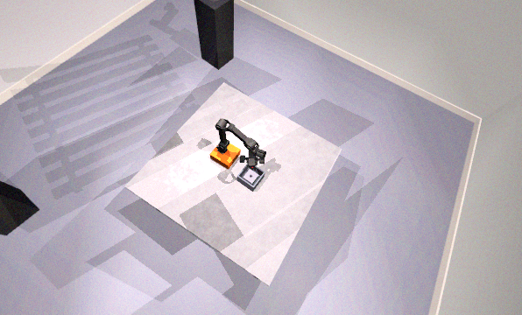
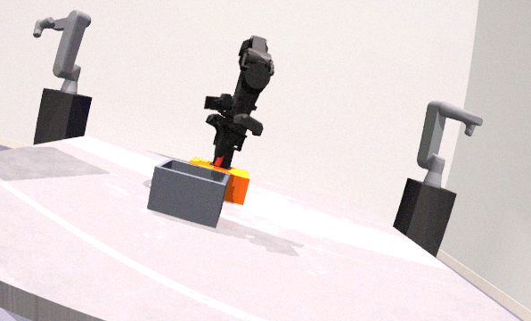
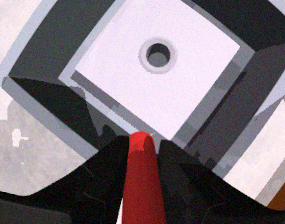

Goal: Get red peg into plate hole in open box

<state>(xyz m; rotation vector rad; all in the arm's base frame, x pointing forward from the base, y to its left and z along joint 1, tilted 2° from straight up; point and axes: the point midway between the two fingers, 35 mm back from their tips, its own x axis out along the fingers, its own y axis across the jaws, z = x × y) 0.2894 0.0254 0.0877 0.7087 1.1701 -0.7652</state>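
Now: the red peg 20 mm above my gripper tip, 10 mm to the left of it and 10 mm behind it. Also, from my gripper tip: pale plate 90 mm below, 40 mm to the right, 30 mm ahead; grey box 110 mm below, 40 mm to the right, 30 mm ahead.
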